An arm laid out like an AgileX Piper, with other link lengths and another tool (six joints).
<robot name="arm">
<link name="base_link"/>
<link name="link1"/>
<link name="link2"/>
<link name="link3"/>
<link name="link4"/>
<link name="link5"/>
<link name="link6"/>
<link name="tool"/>
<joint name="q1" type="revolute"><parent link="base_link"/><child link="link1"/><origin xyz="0 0 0.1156" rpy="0 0 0"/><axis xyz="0 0 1"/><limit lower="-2.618" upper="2.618"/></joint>
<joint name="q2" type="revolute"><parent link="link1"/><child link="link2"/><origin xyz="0 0 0" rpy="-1.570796 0 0"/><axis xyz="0 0 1"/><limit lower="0" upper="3.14"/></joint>
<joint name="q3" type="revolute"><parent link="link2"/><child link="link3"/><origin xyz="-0.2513 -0.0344 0" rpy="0 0 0"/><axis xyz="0 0 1"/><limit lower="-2.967" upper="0"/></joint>
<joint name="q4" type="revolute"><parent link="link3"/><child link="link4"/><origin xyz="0.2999 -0.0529 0" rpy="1.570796 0 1.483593"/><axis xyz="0 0 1"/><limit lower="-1.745" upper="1.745"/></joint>
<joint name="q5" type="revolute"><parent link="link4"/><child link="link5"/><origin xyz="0 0 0" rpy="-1.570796 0 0"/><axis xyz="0 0 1"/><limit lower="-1.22" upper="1.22"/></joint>
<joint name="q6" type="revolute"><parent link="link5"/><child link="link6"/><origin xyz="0 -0.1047 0" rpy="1.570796 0 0"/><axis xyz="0 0 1"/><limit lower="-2.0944" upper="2.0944"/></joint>
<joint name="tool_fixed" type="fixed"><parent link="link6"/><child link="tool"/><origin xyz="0.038 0.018 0" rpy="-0.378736 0 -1.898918"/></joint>
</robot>
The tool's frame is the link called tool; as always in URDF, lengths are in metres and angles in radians.
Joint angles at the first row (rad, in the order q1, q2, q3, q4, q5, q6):
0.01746 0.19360 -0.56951 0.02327 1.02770 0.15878
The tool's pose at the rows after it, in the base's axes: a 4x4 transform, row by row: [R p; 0 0 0 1], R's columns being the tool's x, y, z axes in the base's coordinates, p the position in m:
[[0.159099, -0.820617, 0.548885, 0.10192], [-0.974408, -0.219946, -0.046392, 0.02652], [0.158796, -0.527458, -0.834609, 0.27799], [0, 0, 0, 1]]
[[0.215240, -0.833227, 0.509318, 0.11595], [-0.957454, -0.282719, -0.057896, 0.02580], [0.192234, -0.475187, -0.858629, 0.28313], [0, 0, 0, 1]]
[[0.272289, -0.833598, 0.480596, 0.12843], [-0.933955, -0.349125, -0.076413, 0.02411], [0.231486, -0.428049, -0.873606, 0.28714], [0, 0, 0, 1]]
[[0.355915, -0.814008, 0.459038, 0.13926], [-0.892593, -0.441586, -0.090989, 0.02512], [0.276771, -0.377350, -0.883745, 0.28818], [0, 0, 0, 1]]
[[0.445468, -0.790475, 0.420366, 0.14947], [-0.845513, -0.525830, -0.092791, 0.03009], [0.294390, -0.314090, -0.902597, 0.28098], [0, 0, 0, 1]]
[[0.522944, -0.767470, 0.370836, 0.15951], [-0.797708, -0.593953, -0.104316, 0.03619], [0.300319, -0.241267, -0.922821, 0.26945], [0, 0, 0, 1]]
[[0.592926, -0.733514, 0.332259, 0.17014], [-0.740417, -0.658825, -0.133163, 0.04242], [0.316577, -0.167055, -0.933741, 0.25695], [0, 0, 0, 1]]
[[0.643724, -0.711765, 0.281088, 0.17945], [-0.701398, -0.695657, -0.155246, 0.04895], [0.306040, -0.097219, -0.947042, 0.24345], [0, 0, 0, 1]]
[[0.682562, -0.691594, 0.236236, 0.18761], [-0.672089, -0.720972, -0.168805, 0.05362], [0.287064, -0.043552, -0.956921, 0.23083], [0, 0, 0, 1]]
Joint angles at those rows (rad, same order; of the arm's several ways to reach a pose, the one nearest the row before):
0.01738 0.30130 -0.62104 0.02815 1.02659 0.10011
0.01753 0.40683 -0.67386 0.04330 1.02659 0.02818
0.01746 0.49418 -0.72105 0.05248 1.02765 -0.04861
0.04526 0.56809 -0.75703 0.05346 1.02768 -0.13008
0.08986 0.63698 -0.76722 0.05437 1.02664 -0.18856
0.13987 0.70782 -0.76722 0.03970 1.02369 -0.22153
0.19346 0.78112 -0.76722 0.00725 1.01036 -0.24812
0.23177 0.85580 -0.76721 -0.01244 1.00340 -0.25588
0.24979 0.92267 -0.76722 -0.01330 0.99323 -0.27398

